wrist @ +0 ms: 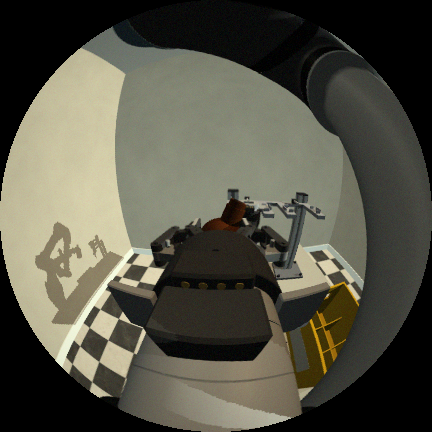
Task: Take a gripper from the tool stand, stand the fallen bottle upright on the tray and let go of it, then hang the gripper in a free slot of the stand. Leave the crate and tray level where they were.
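Frame: origin at the arm's base, x ahead, y left, z up, level; metres.
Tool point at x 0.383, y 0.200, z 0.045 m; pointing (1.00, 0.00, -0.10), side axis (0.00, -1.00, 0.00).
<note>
Pixels of each thing's top centre, then the offset from my tool point to it. Level surfaces: height alone.
- red-brown bottle, middle of its top: (217, 198) dx +0.175, dy +0.003, dz +0.024 m
- yellow crate, middle of its top: (342, 323) dx +0.030, dy -0.293, dz -0.220 m
- light table top, its level: dz -0.395 m
The gripper (222, 228) on my arm is an adaptive gripper with dark linkage fingers at both sides. It is shut on the red-brown bottle (233, 211). The bottle's narrower end sticks up and to the right, tilted, past the gripper body, which hides much of the rest. The tool stand (296, 235) is beyond the gripper, right of centre, with grey posts, a base plate and forked slot brackets along the top. A dark shape behind the bottle, by the stand's brackets, is partly hidden. The tray does not show in the wrist view.
The yellow crate (306, 367) is at the lower right, partly hidden by the arm's thick grey link (395, 225). The light table top (300, 282) shows around the stand's base. A checkered floor lies at the left. The arm's shadow falls on the left wall.
</note>
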